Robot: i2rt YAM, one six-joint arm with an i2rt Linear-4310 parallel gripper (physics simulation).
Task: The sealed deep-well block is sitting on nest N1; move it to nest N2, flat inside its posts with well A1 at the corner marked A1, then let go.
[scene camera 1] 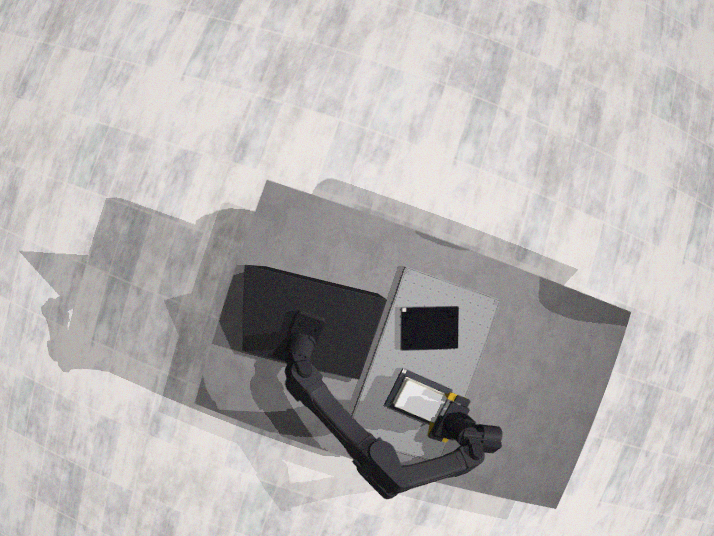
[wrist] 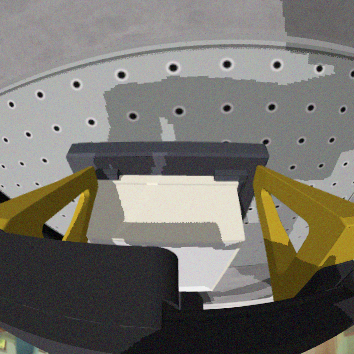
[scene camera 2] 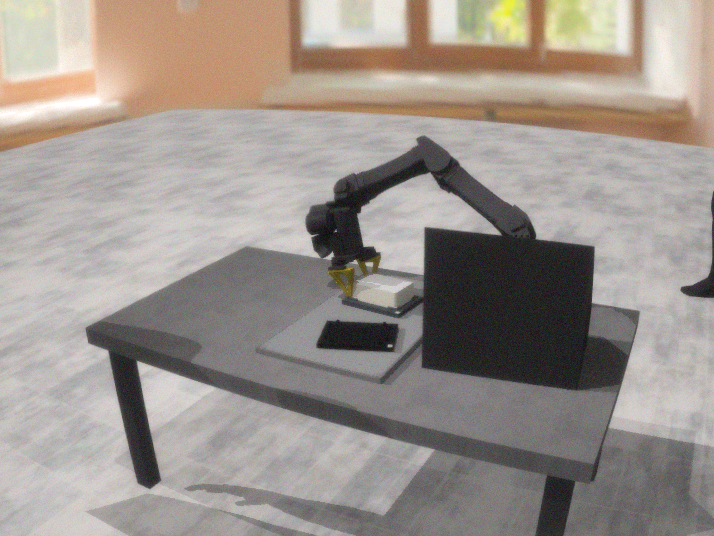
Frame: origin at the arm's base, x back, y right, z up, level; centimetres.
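Seen in the pictures: gripper, between the fingertips: (scene camera 1: 439, 408) (wrist: 174, 174); arm's base, origin of its link: (scene camera 1: 303, 338) (scene camera 2: 519, 280).
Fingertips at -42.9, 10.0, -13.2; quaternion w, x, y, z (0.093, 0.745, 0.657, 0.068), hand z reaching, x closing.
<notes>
Pixels of each thing's top centre, then the offset from my fingertips to it, as dx, dy, dz. Level surfaces: height alone.
- white sealed deep-well block, centre of its top: (wrist: 167, 274) (scene camera 2: 382, 282) (scene camera 1: 421, 401) +6.8, -1.4, +3.8
- dark grey nest N1, centre of its top: (wrist: 168, 232) (scene camera 2: 382, 296) (scene camera 1: 419, 398) +6.8, -1.4, +0.2
- black nest N2, centre of its top: (scene camera 2: 358, 329) (scene camera 1: 431, 328) +10.4, -21.6, +0.6
- light grey perforated board, centre of its top: (wrist: 89, 222) (scene camera 2: 372, 315) (scene camera 1: 424, 370) +7.9, -9.5, -1.5
- grey table, height of its surface: dz -2.9
The white sealed deep-well block (scene camera 1: 412, 398) (scene camera 2: 387, 293) (wrist: 175, 200) sits on the dark grey nest N1 (scene camera 1: 426, 381) (scene camera 2: 369, 306) (wrist: 167, 161) and looks flat. My gripper (scene camera 1: 442, 414) (scene camera 2: 360, 283) (wrist: 174, 174) is open, its yellow fingers at one end of the block, one on each side. In the wrist view the left finger is very close to the block and the right one has a visible gap. The black nest N2 (scene camera 1: 429, 327) (scene camera 2: 357, 335) is empty and turned relative to N1. A small pale mark shows at one corner of each nest. Well A1 cannot be made out.
Both nests are on a light grey perforated board (scene camera 1: 478, 311) (scene camera 2: 299, 340) (wrist: 205, 92) on the grey table (scene camera 1: 553, 369) (scene camera 2: 230, 300). A tall dark panel (scene camera 1: 340, 323) (scene camera 2: 507, 305) stands beside the board, near the arm's base. The arm bends round past the N1 side.
</notes>
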